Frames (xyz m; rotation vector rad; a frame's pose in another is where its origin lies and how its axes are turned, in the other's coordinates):
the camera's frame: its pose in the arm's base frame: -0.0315 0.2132 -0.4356 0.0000 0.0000 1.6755
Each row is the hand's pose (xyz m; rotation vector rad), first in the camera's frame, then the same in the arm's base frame.
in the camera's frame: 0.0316 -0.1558 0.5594 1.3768 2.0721 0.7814
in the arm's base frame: 0.1201 0.2609 0.1238 0.7019 -2.7340 -1.1946
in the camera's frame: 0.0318 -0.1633 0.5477 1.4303 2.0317 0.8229
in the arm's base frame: 0.1276 0.2619 0.1121 0.6203 -2.7185 -1.2035
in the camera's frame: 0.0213 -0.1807 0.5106 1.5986 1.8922 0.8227
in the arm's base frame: 0.1460 0.2533 0.0750 0.3787 -2.7624 -1.2139
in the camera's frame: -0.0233 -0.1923 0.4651 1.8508 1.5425 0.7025
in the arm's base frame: 0.1622 0.2101 0.0295 0.1089 2.8461 1.2765
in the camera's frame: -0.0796 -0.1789 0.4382 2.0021 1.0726 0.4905
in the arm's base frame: 0.1547 0.1527 0.0026 0.6253 2.5417 1.2407
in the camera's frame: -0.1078 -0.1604 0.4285 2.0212 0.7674 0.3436
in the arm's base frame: 0.1393 0.1228 -0.0071 0.8862 2.2835 1.2112
